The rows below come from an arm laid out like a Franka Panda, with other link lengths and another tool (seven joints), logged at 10 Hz.
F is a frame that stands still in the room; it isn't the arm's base.
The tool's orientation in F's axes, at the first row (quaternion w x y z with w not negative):
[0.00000 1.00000 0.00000 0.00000]
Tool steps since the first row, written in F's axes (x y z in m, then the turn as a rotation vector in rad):
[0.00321 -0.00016 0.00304 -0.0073 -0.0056 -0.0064]
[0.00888 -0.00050 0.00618 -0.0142 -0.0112 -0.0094]
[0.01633 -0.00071 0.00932 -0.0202 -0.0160 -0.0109]
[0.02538 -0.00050 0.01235 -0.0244 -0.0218 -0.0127]
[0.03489 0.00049 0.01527 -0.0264 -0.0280 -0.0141]
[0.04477 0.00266 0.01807 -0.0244 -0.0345 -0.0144]
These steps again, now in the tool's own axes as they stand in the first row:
[0.00321 0.00016 -0.00304 -0.0073 0.0056 0.0064]
[0.00888 0.00050 -0.00618 -0.0142 0.0112 0.0094]
[0.01633 0.00071 -0.00932 -0.0202 0.0160 0.0109]
[0.02538 0.00050 -0.01235 -0.0244 0.0218 0.0127]
[0.03489 -0.00049 -0.01527 -0.0264 0.0280 0.0141]
[0.04477 -0.00266 -0.01807 -0.0244 0.0345 0.0144]

